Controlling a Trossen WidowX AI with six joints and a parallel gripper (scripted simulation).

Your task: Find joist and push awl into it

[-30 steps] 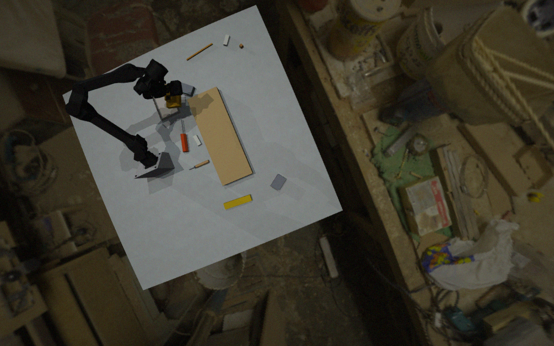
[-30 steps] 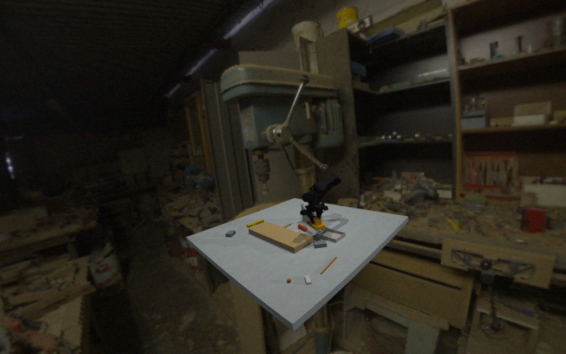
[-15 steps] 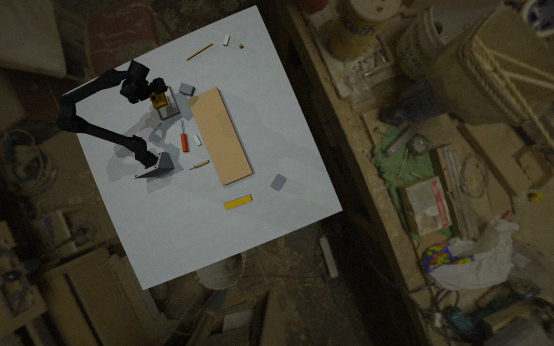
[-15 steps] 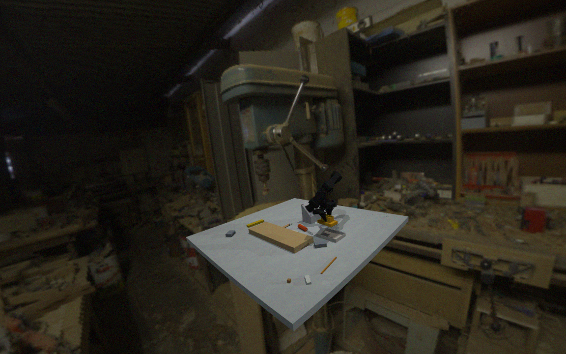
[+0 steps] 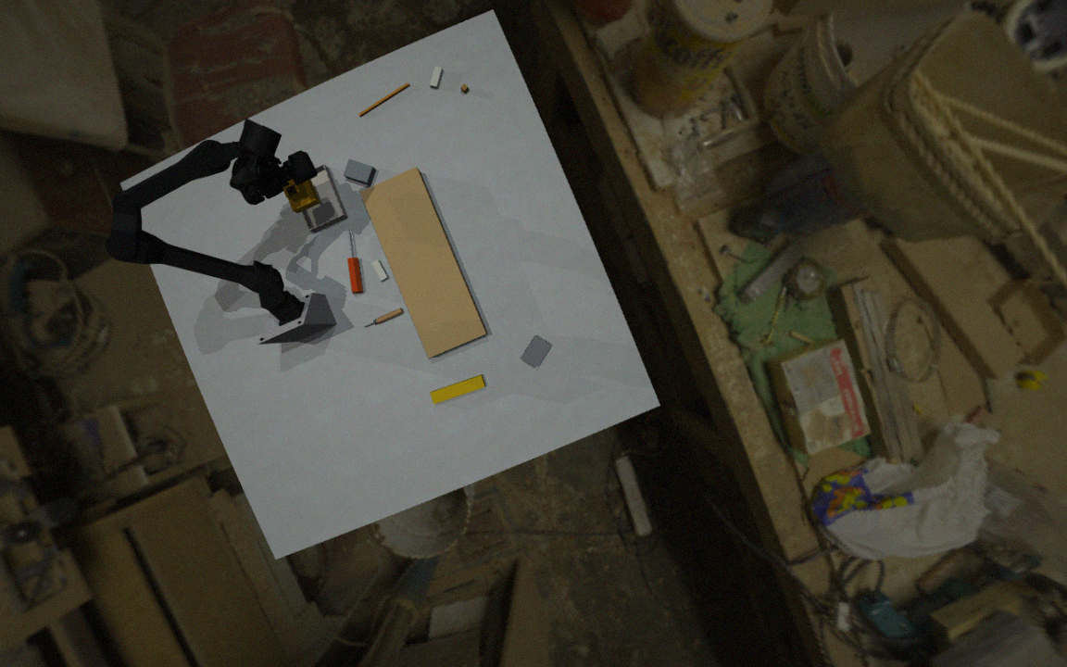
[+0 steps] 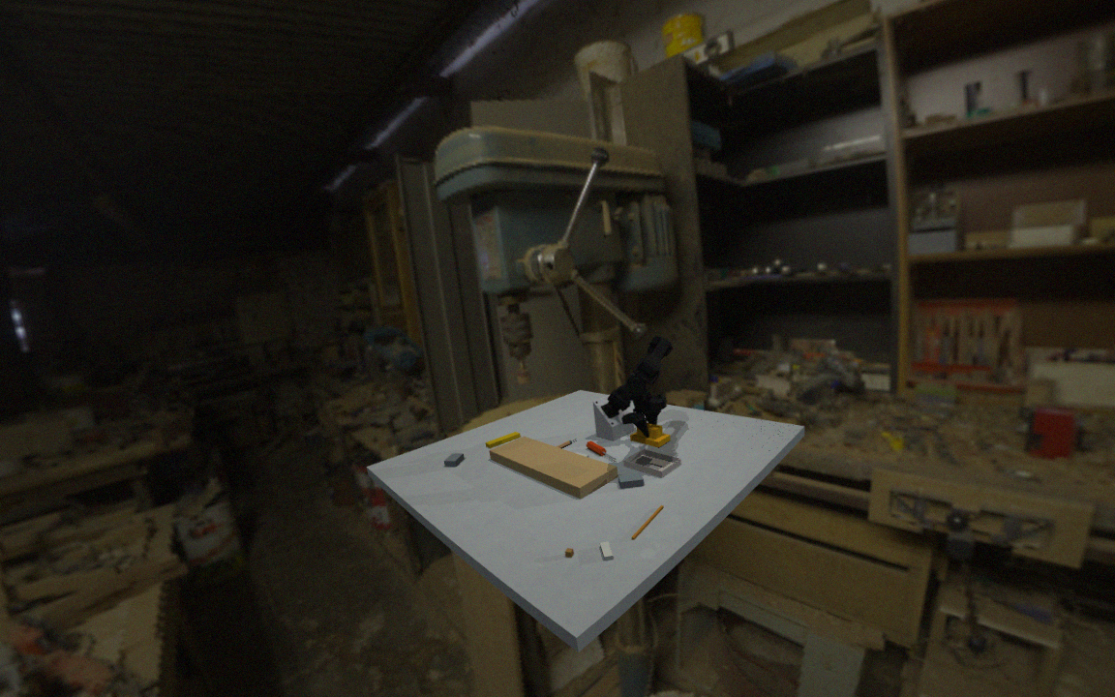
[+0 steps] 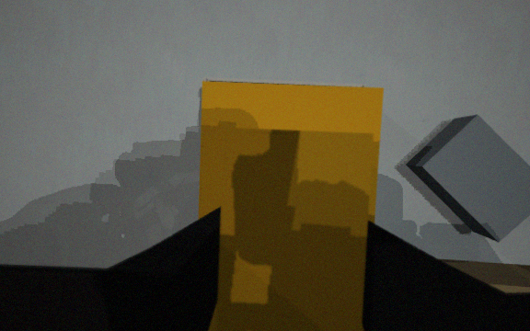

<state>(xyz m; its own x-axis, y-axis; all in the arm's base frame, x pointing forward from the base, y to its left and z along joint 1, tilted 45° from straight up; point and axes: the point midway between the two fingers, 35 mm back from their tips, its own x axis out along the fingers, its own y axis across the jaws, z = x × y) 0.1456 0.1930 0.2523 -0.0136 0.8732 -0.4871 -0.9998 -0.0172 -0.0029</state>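
The tray lies 10 mm to the right of my gripper tip and 110 mm below it. Round my gripper tip: pencil 290 mm ahead, 200 mm to the left, 120 mm below; awl 30 mm ahead, 410 mm to the right, 110 mm below; stud finder 20 mm to the right, 20 mm above.
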